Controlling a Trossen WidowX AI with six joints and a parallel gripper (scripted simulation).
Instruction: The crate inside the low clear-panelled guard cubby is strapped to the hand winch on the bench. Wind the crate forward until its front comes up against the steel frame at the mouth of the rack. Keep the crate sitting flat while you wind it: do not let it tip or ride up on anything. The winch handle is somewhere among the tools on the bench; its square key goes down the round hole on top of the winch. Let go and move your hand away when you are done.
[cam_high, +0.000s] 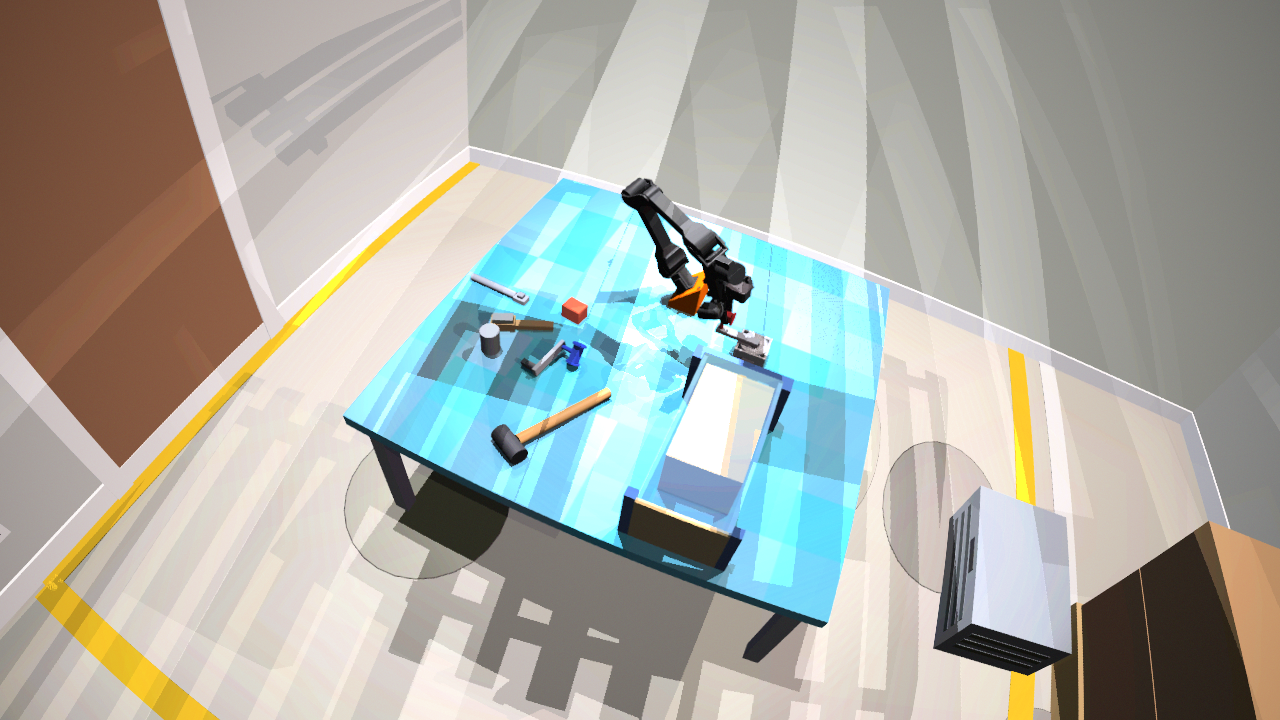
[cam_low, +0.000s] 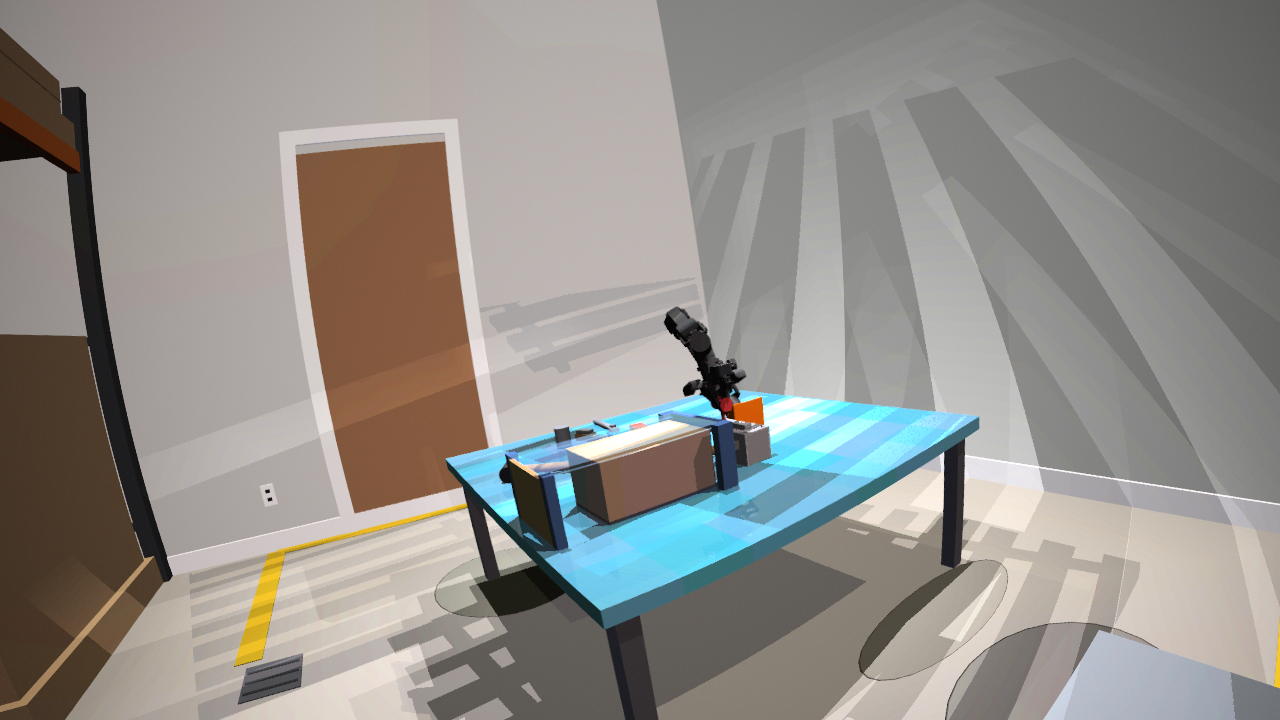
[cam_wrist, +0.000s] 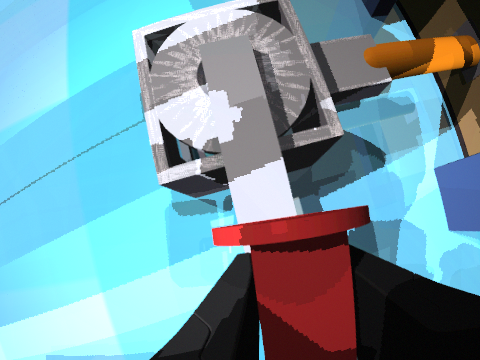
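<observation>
Now: the winch handle 2 cm to the left of my gripper tip and 3 cm below it. Also, from my gripper tip: clear-panelled cubby: 41 cm ahead, 7 cm to the left, 2 cm below; red knob: 1 cm to the right; grey winch: 1 cm behind, 8 cm to the left, 10 cm below.
</observation>
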